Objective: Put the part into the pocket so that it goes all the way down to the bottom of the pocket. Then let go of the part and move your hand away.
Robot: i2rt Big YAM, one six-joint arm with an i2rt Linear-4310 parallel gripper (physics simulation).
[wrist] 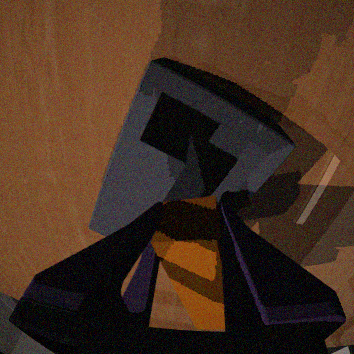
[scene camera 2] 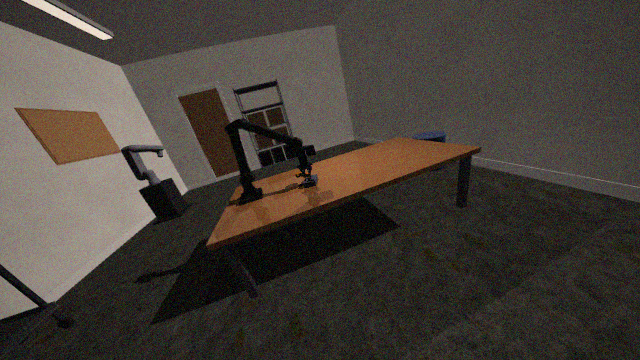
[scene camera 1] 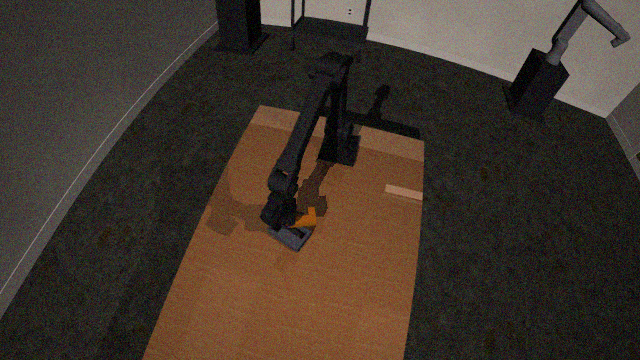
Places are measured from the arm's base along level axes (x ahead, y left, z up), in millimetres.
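Where they show: gripper, fingertip midpoint: (wrist: 191, 211) (scene camera 2: 307, 177) (scene camera 1: 287, 223); arm's base, link origin: (scene camera 2: 251, 194) (scene camera 1: 339, 146).
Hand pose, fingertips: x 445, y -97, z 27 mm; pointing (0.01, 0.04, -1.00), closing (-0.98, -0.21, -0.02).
Note:
Each offset is from my fingertips to the centre of the thing. "pt": to the spot under its first point. Level surfaces: height alone.
The orange part @(32 mm back, 39 mm left, 13 mm up) (scene camera 1: 307, 219) (wrist: 194, 257) is between my fingers. In the wrist view it runs back from the fingertips toward the palm, and its front end overlaps the near edge of the grey-blue block @(14 mm ahead, 10 mm left, 38 mm down) (scene camera 1: 289, 241) (scene camera 2: 310, 183) (wrist: 122, 187). The block lies on the table, with the dark pocket @(pt 18 mm ahead, 30 mm right, 51 mm down) (wrist: 177, 122) in its top. My gripper (scene camera 1: 294, 224) (scene camera 2: 305, 175) (wrist: 191, 211) is shut on the part, close above the block's near side. Shadows cover much of the pocket. Whether the part touches the block cannot be told, and its lower end is hidden.
A pale flat strip (scene camera 1: 404, 192) (wrist: 318, 190) lies on the wooden table @(56 mm down) (scene camera 1: 340, 300) (scene camera 2: 370, 170) near its side edge. My arm's base (scene camera 1: 342, 150) (scene camera 2: 249, 194) stands at one end of the table. Another arm on a dark pedestal (scene camera 1: 537, 85) (scene camera 2: 164, 199) stands off the table.

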